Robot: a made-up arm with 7 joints.
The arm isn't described. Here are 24 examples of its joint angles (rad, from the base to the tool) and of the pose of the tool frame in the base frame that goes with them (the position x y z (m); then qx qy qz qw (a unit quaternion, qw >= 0)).
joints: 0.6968 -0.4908 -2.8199 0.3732 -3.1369 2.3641 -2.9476
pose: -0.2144 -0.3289 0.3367 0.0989 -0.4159 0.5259 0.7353
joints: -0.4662 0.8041 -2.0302 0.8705 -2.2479 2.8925 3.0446
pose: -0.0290 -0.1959 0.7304 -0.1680 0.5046 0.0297 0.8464
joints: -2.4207 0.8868 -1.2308 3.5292 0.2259 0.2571 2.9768
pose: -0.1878 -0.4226 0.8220 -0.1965 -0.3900 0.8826 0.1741
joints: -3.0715 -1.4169 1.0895 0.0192 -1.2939 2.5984 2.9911
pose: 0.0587 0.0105 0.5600 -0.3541 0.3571 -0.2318 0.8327
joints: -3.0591 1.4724 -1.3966 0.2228 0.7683 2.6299 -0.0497
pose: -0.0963 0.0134 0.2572 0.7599 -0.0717 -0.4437 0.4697
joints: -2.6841 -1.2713 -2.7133 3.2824 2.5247 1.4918 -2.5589
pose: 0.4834 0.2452 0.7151 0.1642 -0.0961 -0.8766 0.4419
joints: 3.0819 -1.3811 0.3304 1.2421 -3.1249 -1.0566 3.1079
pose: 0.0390 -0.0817 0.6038 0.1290 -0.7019 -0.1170 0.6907
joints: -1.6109 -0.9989 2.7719 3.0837 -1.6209 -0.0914 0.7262
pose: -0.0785 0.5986 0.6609 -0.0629 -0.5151 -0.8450 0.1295
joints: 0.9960 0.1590 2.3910 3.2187 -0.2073 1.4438 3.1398
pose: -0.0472 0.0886 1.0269 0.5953 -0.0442 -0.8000 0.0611
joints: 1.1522 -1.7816 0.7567 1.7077 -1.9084 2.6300 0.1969
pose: -0.2246 -0.4010 0.5507 -0.6826 0.4453 -0.5691 0.1087
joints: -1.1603 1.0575 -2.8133 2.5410 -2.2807 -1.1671 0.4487
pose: -0.0718 -0.3300 0.7197 0.5486 0.0723 -0.8328 0.0177
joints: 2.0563 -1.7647 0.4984 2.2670 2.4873 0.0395 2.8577
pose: 0.1529 -0.5631 0.6331 0.2794 0.4121 -0.7016 0.5097
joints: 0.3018 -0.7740 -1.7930 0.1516 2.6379 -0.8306 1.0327
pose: -0.0614 -0.0029 0.3082 -0.7204 -0.5783 -0.3059 0.2302
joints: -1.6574 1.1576 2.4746 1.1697 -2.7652 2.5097 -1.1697
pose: 0.2320 -0.2943 0.7326 0.7603 0.0933 -0.2313 0.5997
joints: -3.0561 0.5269 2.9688 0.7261 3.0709 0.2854 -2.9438
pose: 0.3097 -0.0356 0.4954 -0.7143 0.0928 -0.6910 0.0611
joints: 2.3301 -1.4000 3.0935 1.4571 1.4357 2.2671 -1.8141
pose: 0.3446 -0.1261 0.1031 -0.4421 0.0755 -0.4089 0.7948
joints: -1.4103 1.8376 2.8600 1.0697 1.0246 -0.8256 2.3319
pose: 0.3022 -0.3060 0.5956 0.3949 0.2625 0.7171 0.5107
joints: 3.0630 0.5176 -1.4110 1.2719 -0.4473 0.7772 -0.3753
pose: -0.1127 0.4904 0.4958 0.3108 0.8382 0.3797 0.2380
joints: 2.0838 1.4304 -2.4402 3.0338 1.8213 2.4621 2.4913
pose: -0.1430 0.5000 0.3194 0.8384 -0.3669 0.3941 0.0839
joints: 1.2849 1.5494 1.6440 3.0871 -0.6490 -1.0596 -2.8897
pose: 0.2677 0.4483 0.4785 0.2840 0.4187 0.6979 0.5069
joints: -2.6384 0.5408 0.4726 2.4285 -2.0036 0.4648 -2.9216
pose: -0.3963 -0.4126 0.7698 -0.3712 -0.4108 0.7275 0.4052
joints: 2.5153 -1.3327 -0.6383 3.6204 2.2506 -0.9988 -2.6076
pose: 0.4822 -0.2070 0.4123 -0.3358 0.6367 -0.2674 0.6406
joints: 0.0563 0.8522 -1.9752 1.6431 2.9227 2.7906 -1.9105
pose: 0.3476 -0.1809 0.7299 -0.3975 -0.6498 -0.6458 0.0517
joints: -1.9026 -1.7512 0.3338 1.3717 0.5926 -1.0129 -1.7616
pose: 0.1709 0.4535 0.6318 -0.4109 0.0380 0.0676 0.9084
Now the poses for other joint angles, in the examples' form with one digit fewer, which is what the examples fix.
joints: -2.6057 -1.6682 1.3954 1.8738 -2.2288 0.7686 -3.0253
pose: 0.634 -0.139 0.417 0.416 0.198 0.779 0.425
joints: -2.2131 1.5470 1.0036 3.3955 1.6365 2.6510 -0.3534
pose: -0.216 -0.370 0.543 -0.594 -0.102 -0.759 0.245
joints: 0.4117 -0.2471 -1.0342 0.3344 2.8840 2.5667 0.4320
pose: 0.255 -0.179 0.581 0.058 0.017 0.029 0.998
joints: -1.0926 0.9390 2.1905 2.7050 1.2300 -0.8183 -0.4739
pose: 0.374 -0.384 0.625 0.032 0.704 -0.385 0.596
